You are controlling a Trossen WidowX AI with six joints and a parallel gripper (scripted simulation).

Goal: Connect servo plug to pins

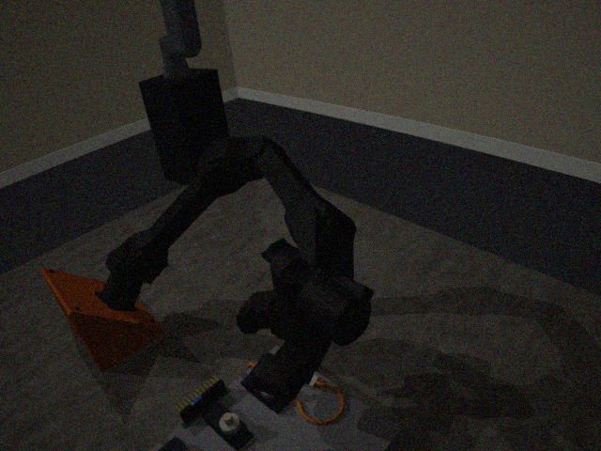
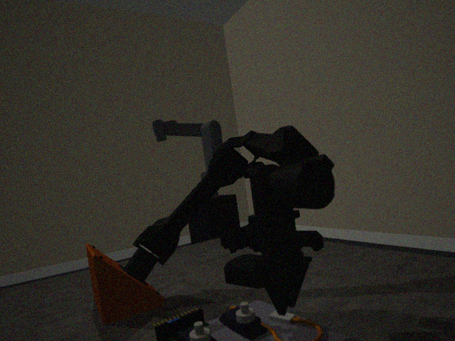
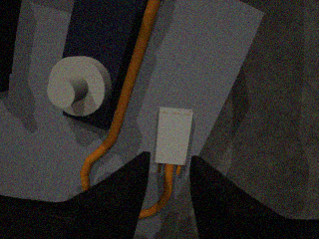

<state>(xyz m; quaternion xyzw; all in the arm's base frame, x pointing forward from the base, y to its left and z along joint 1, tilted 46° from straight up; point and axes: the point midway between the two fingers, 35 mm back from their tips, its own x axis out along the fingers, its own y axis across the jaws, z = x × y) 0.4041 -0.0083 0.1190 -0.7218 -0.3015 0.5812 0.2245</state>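
Right now the blue band is 10 cm behind my gripper tip, 13 cm to the right of it and 1 cm above it. The rest, counted from my gripper tip: servo: 5 cm behind, 13 cm to the right, 2 cm below; then grey holder plate: 6 cm ahead, 14 cm to the right, 4 cm below; then black header: 10 cm behind, 12 cm to the right.
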